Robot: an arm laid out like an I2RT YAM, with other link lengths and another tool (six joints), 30 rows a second.
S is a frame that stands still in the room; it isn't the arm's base.
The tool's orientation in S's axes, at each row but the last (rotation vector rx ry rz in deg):
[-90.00, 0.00, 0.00]
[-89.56, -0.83, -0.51]
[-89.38, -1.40, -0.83]
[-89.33, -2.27, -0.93]
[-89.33, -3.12, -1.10]
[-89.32, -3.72, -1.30]
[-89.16, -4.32, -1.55]
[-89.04, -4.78, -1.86]
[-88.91, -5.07, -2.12]
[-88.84, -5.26, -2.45]
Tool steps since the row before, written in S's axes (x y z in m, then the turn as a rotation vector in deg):
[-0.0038, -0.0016, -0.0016, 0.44, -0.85, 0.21]
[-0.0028, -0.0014, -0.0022, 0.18, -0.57, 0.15]
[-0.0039, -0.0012, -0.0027, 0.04, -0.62, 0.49]
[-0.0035, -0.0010, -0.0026, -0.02, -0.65, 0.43]
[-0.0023, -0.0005, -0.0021, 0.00, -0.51, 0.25]
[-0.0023, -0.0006, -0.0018, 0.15, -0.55, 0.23]
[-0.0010, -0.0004, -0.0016, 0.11, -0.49, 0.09]
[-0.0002, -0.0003, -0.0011, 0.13, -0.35, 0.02]
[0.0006, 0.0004, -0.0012, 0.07, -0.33, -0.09]
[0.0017, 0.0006, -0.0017, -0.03, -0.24, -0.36]
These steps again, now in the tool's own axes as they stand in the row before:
[-0.0038, 0.0016, -0.0016, 0.44, -0.21, -0.85]
[-0.0028, 0.0021, -0.0014, 0.18, -0.15, -0.57]
[-0.0040, 0.0026, -0.0012, 0.05, -0.50, -0.61]
[-0.0036, 0.0025, -0.0010, -0.01, -0.44, -0.64]
[-0.0024, 0.0020, -0.0005, 0.00, -0.26, -0.51]
[-0.0024, 0.0017, -0.0006, 0.15, -0.23, -0.55]
[-0.0011, 0.0015, -0.0004, 0.10, -0.09, -0.49]
[-0.0003, 0.0011, -0.0003, 0.12, -0.02, -0.35]
[0.0005, 0.0013, 0.0004, 0.05, 0.09, -0.33]
[0.0016, 0.0019, 0.0005, -0.07, 0.35, -0.25]

